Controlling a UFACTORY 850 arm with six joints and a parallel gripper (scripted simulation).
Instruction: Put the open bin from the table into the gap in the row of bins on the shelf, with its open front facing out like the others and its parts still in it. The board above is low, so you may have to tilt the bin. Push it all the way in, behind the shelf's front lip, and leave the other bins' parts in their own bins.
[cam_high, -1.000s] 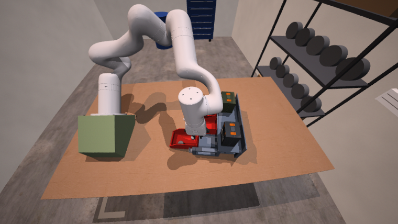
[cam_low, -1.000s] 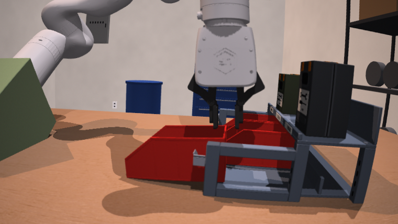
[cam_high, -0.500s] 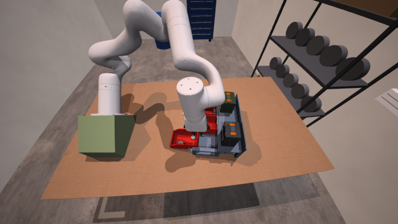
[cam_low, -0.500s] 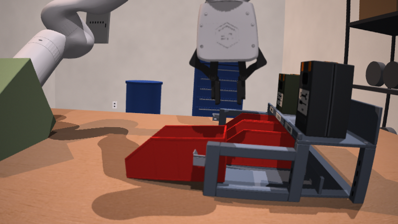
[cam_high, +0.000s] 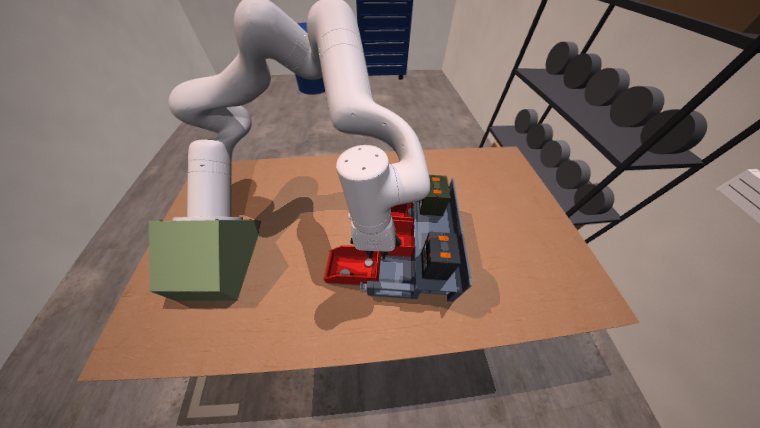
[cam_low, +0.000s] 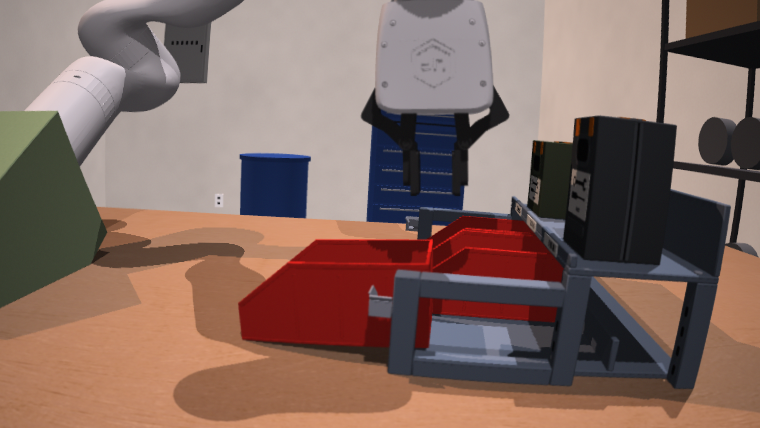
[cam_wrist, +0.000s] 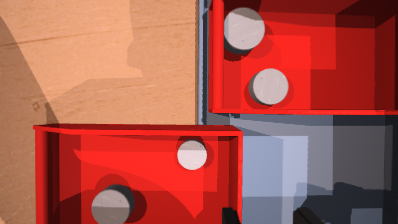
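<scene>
My hand is 140 mm above the grey disc, 100 mm past it and 20 mm to the left of it. The rest, counted from my hand: grey shelf (110 mm to the left, 100 mm ahead, 90 mm below).
</scene>
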